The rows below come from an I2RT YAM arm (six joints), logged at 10 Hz.
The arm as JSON. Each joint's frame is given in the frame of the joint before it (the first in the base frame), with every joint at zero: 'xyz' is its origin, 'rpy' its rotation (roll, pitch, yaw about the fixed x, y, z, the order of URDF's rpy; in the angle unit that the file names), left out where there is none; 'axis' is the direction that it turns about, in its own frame. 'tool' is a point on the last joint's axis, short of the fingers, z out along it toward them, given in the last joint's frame.
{
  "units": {
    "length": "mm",
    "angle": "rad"
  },
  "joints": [
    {
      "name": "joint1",
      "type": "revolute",
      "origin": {
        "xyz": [
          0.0,
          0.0,
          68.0
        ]
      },
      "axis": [
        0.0,
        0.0,
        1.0
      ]
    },
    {
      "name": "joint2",
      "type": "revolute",
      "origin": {
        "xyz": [
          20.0,
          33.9,
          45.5
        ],
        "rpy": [
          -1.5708,
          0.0,
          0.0
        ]
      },
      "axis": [
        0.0,
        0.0,
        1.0
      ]
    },
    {
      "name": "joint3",
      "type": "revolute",
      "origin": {
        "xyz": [
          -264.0,
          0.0,
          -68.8
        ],
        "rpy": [
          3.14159,
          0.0,
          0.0
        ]
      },
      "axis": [
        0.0,
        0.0,
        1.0
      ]
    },
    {
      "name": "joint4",
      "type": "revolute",
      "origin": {
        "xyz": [
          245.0,
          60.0,
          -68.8
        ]
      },
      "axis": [
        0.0,
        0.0,
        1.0
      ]
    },
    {
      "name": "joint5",
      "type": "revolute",
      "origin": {
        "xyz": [
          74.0,
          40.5,
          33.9
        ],
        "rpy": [
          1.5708,
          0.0,
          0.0
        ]
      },
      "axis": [
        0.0,
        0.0,
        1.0
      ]
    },
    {
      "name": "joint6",
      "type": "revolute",
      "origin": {
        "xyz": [
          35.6,
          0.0,
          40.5
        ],
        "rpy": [
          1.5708,
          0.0,
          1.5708
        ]
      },
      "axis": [
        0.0,
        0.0,
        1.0
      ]
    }
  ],
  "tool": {
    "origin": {
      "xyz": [
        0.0,
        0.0,
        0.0
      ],
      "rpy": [
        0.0,
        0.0,
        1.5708
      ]
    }
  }
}
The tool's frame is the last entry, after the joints.
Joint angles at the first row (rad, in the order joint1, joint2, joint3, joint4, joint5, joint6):
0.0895 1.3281 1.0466 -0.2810 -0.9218 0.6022
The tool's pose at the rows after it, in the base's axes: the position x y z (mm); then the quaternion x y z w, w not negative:
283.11 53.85 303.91 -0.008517 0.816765 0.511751 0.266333
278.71 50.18 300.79 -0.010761 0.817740 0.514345 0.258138
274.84 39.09 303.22 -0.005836 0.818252 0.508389 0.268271
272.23 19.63 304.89 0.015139 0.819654 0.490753 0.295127
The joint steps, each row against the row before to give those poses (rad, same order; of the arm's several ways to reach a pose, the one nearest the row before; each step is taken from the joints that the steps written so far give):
-0.0004 -0.0038 -0.0122 -0.0191 -0.0042 -0.0130
-0.0134 -0.0114 -0.0134 -0.0270 -0.0237 -0.0218
-0.0396 -0.0191 -0.0007 -0.0317 -0.0099 -0.0297
-0.0702 -0.0202 -0.0073 -0.0114 0.0118 -0.0252

